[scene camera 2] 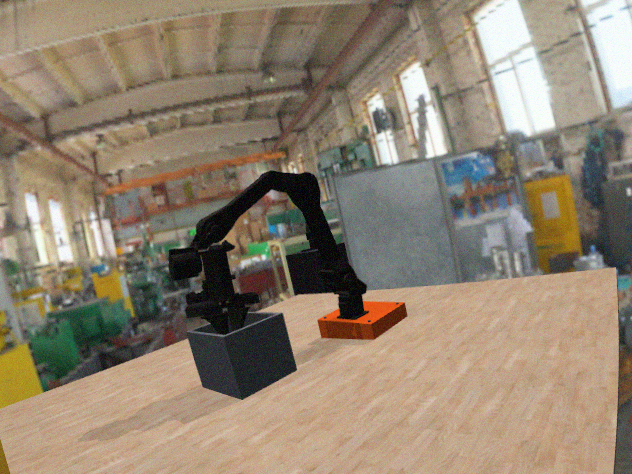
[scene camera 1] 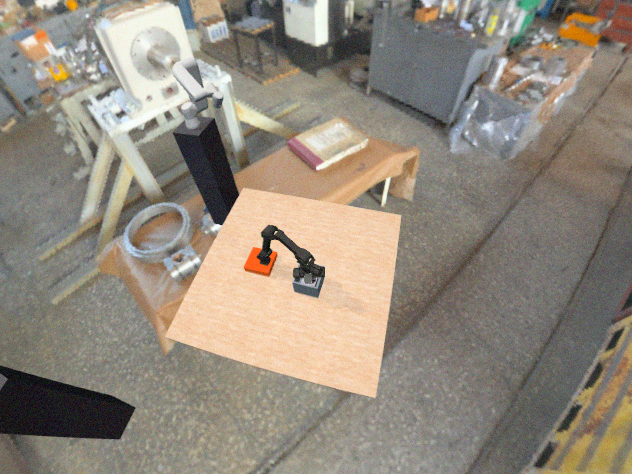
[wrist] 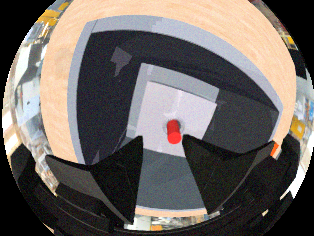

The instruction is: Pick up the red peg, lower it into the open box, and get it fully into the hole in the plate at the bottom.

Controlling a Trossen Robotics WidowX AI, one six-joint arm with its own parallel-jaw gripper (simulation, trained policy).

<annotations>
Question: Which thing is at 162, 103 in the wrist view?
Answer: A grey plate.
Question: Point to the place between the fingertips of my gripper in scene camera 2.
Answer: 232, 342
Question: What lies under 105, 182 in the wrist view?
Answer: My gripper.
</annotations>
